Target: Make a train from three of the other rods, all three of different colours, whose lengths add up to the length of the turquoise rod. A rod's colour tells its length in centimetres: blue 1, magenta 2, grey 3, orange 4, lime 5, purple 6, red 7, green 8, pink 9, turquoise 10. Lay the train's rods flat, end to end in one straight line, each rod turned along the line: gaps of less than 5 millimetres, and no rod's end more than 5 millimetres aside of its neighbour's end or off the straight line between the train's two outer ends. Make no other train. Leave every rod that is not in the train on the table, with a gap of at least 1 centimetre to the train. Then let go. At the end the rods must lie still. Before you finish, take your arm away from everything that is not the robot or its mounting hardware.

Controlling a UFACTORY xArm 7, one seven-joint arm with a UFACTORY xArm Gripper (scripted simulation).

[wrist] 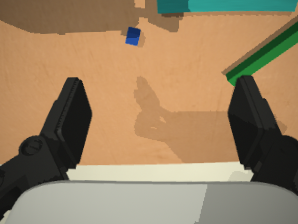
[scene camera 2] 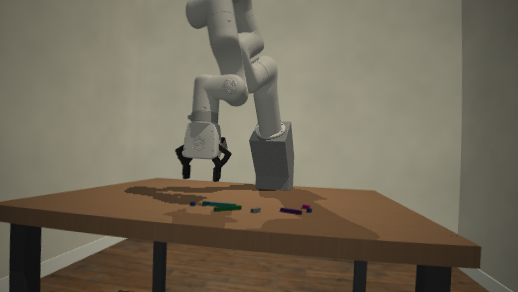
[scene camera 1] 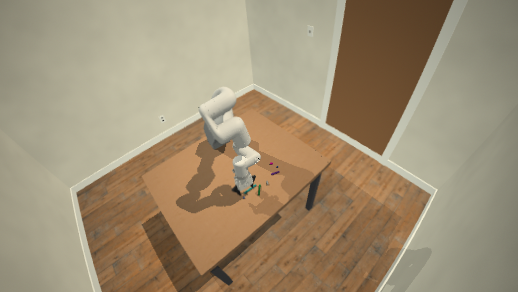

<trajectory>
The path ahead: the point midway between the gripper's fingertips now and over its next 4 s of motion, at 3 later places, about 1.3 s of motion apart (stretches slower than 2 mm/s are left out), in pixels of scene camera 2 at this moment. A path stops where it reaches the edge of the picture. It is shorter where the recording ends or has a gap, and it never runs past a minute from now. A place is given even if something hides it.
My gripper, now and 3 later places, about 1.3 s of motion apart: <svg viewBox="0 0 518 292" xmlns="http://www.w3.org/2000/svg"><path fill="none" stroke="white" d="M200 180L193 187L192 201L192 188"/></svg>
</trajectory>
